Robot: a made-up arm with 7 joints. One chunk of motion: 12 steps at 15 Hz.
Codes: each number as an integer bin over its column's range. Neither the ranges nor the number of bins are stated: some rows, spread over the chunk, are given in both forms.
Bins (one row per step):
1: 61 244 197 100 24 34 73
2: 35 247 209 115 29 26 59
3: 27 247 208 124 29 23 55
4: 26 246 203 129 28 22 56
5: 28 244 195 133 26 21 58
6: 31 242 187 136 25 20 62
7: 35 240 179 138 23 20 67
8: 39 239 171 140 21 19 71
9: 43 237 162 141 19 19 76
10: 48 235 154 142 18 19 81
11: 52 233 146 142 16 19 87
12: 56 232 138 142 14 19 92
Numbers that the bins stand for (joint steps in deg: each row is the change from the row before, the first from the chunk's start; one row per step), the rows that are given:
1: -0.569 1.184 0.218 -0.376 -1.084 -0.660 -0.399
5: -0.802 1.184 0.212 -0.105 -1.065 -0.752 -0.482
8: -0.725 1.131 0.136 -0.047 -1.111 -0.766 -0.410
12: -0.605 1.056 0.033 -0.031 -1.174 -0.766 -0.295
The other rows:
2: -0.753 1.215 0.256 -0.253 -1.038 -0.716 -0.476
3: -0.809 1.215 0.253 -0.179 -1.038 -0.738 -0.498
4: -0.816 1.205 0.237 -0.138 -1.047 -0.745 -0.493
6: -0.781 1.162 0.187 -0.080 -1.075 -0.759 -0.460
7: -0.753 1.141 0.162 -0.064 -1.093 -0.759 -0.432
9: -0.696 1.109 0.108 -0.039 -1.129 -0.766 -0.383
10: -0.661 1.088 0.083 -0.031 -1.138 -0.766 -0.355
11: -0.633 1.067 0.058 -0.031 -1.156 -0.766 -0.322

